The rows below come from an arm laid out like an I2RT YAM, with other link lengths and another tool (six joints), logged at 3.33 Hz.
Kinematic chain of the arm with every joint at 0, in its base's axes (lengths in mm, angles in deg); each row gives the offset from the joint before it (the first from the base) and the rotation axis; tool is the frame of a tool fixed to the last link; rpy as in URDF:
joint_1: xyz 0 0 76.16 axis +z
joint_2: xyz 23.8 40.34 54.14 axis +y
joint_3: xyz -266.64 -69.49 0 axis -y
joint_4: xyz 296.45 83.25 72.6 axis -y
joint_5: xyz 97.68 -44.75 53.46 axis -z
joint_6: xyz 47.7 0 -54.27 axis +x
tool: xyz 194 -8 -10 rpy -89.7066 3.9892 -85.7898
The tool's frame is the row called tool.
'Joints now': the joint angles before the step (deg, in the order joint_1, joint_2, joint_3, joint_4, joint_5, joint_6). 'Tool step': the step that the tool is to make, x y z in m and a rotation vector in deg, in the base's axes. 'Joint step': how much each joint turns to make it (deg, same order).
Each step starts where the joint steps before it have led.
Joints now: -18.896 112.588 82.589 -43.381 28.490 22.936
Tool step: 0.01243 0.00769 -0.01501 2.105 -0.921 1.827
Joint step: 0.176 1.504 -0.104 2.270 -2.672 -1.025
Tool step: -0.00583 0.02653 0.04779 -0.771 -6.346 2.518
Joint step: 2.179 -12.809 -8.661 2.089 -1.231 0.104
